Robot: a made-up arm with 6 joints.
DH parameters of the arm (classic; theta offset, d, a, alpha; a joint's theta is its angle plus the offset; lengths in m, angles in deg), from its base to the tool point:
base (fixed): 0 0.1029 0 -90
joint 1: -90 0.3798 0.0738 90
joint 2: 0 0.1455 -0.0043 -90
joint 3: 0 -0.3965 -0.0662 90
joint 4: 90 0.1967 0.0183 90
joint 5: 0 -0.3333 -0.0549 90
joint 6: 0 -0.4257 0.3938 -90
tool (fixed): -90 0.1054 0 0
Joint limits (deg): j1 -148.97..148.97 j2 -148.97..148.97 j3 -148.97..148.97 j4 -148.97..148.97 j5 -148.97..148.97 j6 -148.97..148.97
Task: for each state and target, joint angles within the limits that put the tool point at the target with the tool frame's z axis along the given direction. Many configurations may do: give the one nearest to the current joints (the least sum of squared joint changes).
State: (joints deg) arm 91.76 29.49 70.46 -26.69 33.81 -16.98
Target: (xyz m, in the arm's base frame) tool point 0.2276 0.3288 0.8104 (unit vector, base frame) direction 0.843 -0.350 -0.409
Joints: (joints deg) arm 79.50 2.78 43.79 6.45 -12.58 29.90
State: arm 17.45 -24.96 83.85 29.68 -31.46 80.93
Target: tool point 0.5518 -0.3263 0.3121 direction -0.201 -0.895 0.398
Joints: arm 69.77 -4.34 113.60 -15.80 9.43 98.81
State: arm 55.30 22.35 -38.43 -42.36 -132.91 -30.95
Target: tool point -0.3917 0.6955 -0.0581 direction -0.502 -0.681 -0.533
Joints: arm 84.50 -29.23 -0.49 -34.16 -148.97 -68.97
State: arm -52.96 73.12 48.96 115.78 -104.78 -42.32
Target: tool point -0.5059 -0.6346 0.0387 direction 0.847 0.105 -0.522
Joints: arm -74.06 26.33 61.60 133.37 -80.64 -36.42
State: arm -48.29 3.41 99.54 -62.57 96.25 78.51
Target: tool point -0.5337 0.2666 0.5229 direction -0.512 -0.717 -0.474
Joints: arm -38.92 12.76 145.13 -113.82 95.60 43.70
